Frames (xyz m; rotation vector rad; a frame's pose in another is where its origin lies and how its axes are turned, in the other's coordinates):
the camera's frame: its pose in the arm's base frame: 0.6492 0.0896 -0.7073 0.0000 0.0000 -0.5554
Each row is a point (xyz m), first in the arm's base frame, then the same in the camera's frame.
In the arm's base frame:
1: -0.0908 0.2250 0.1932
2: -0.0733 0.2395 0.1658
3: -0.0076 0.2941 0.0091
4: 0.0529 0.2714 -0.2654
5: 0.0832 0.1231 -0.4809
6: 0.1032 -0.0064 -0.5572
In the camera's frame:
1: -0.7002 -0.2751 0.9005
2: -0.6929 -0.2536 0.8731
3: -0.6659 -0.1726 0.7164
4: -0.6025 -0.1599 0.4419
5: -0.4986 -0.2700 0.2264
6: -0.4133 -0.3695 0.1501

